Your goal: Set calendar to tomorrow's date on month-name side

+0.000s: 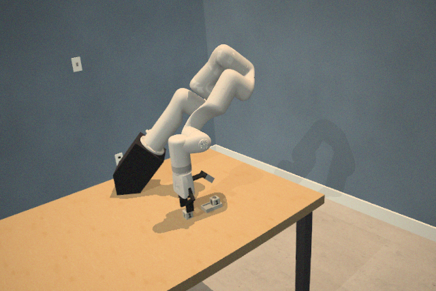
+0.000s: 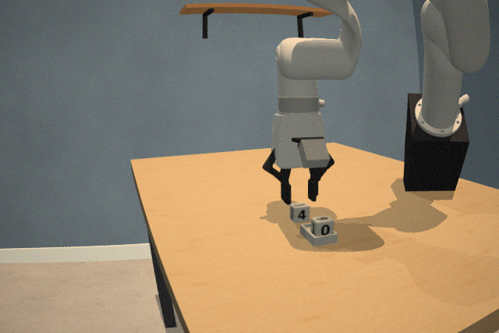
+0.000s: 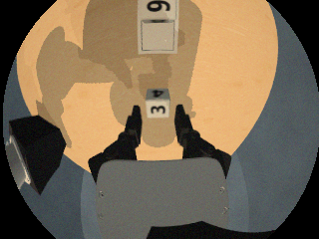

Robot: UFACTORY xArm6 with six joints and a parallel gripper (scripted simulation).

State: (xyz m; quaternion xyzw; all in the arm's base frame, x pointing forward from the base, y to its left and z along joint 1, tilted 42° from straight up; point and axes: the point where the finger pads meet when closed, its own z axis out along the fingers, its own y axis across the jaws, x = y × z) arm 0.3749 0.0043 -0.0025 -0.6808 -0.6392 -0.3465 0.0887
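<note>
Right now the digit cube is 10 mm behind my hand, 130 mm to the left of it and 30 mm below it. The rest, counted from my hand: grey tray 10 mm behind, 110 mm to the left, 50 mm below.
</note>
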